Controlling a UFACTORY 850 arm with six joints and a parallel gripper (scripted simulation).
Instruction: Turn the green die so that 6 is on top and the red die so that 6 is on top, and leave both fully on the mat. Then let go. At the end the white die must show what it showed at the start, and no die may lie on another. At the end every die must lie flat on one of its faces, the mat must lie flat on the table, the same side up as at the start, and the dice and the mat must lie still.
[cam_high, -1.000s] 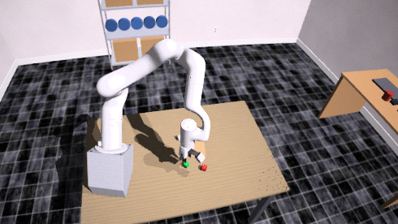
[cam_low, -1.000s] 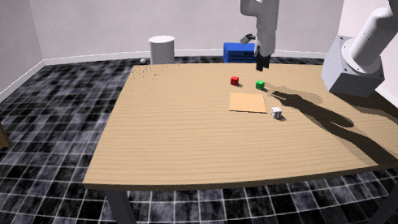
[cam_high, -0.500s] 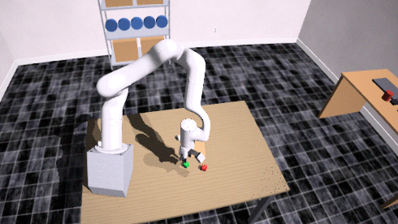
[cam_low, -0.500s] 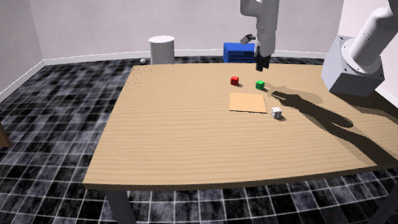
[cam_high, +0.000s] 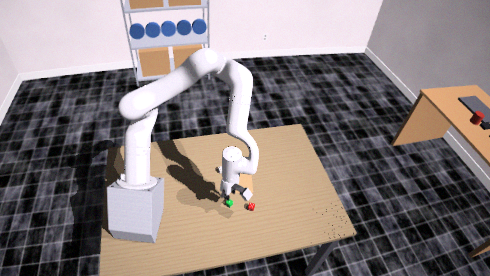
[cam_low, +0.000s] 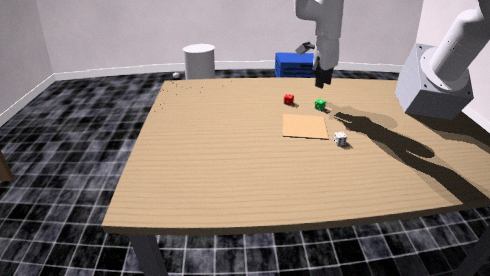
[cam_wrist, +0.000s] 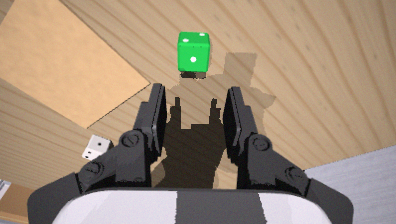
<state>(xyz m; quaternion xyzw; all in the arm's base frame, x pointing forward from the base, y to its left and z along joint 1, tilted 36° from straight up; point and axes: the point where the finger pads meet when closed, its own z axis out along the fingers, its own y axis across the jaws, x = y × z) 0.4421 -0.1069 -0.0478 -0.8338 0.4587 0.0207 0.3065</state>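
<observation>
My gripper is now 90 mm above the green die. From my hand the other things lie so: red die (110 mm ahead, 90 mm below, 50 mm to the right); tan mat (120 mm to the left, 110 mm below, 100 mm ahead); white die (230 mm to the left, 90 mm below, 20 mm ahead).
</observation>
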